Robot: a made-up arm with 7 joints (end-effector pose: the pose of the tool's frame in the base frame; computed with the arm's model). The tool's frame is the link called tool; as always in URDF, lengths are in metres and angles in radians. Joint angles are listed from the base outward.
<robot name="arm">
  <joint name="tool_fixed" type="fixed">
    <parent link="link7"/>
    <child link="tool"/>
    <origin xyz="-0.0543 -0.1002 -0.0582" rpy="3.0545 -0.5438 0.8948"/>
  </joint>
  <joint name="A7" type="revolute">
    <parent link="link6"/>
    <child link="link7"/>
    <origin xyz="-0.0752 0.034 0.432"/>
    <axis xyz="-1 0 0"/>
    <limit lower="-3.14" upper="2.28" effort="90" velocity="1.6"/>
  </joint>
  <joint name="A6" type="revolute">
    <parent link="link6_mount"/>
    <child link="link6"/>
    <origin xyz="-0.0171 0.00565 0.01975"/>
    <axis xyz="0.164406 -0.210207 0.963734"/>
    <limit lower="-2.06" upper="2.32" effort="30" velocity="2.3"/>
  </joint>
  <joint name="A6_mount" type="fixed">
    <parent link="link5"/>
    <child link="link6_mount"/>
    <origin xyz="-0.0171 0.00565 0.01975"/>
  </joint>
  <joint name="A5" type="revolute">
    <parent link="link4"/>
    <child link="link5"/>
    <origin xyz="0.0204 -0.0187 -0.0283"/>
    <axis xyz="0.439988 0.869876 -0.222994"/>
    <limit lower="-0.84" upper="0.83" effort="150" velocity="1.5"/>
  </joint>
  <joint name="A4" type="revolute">
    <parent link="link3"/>
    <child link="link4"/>
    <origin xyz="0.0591 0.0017 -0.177"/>
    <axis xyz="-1 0 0"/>
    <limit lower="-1.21" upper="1.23" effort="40" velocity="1.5"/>
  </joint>
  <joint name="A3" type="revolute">
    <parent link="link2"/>
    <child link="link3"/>
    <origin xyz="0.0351 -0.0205 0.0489"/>
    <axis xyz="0 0 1"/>
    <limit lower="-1.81" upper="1.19" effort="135" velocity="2.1"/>
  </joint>
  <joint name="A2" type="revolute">
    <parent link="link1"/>
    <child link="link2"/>
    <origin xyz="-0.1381 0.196 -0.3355"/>
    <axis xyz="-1 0 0"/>
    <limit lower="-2.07" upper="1.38" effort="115" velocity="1"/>
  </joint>
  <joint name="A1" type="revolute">
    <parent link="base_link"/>
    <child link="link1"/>
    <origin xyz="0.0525 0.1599 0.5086"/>
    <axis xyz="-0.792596 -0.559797 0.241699"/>
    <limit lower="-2.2" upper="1.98" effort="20" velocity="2.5"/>
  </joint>
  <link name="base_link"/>
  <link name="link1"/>
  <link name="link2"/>
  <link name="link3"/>
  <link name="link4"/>
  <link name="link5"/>
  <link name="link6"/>
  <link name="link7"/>
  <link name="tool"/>
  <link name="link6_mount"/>
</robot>
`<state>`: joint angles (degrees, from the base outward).
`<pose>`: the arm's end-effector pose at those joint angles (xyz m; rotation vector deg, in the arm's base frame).
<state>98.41 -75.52 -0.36 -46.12 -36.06 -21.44 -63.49</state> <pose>0.1700 -0.2813 0.3473 -36.34 -49.16 -63.54</pose>
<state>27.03 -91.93 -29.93 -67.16 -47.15 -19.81 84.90</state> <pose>-0.3876 0.0398 0.0464 -143.36 3.79 -11.98</pose>
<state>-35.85 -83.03 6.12 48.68 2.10 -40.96 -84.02</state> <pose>0.0419 0.3891 0.6460 -52.26 67.85 -55.97</pose>
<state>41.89 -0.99 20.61 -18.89 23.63 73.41 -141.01</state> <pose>0.1272 -0.0899 0.4742 -20.15 -2.39 37.14</pose>
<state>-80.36 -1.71 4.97 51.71 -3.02 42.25 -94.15</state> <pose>-0.0073 0.4689 0.9097 -37.30 3.60 -12.73</pose>
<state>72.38 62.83 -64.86 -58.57 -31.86 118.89 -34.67</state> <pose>-0.0910 -0.2140 0.2563 1.40 102.26 -37.89</pose>
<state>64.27 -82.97 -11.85 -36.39 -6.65 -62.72 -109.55</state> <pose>0.3106 -0.1181 0.3946 -24.34 56.61 -56.73</pose>
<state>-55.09 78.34 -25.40 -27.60 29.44 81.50 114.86</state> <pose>0.0115 0.0774 0.8471 74.45 96.28 18.48</pose>
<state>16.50 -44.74 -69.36 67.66 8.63 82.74 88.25</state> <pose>0.2523 0.1167 0.4816 89.01 111.95 -14.88</pose>
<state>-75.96 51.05 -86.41 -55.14 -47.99 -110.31 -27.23</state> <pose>0.0199 0.5448 0.8097 35.11 -120.57 38.64</pose>
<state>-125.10 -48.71 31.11 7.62 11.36 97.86 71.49</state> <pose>-0.0639 0.5103 0.4247 -104.23 44.09 -120.45</pose>
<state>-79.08 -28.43 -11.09 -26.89 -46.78 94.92 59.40</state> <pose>-0.4196 0.3531 0.5723 123.52 35.08 99.53</pose>
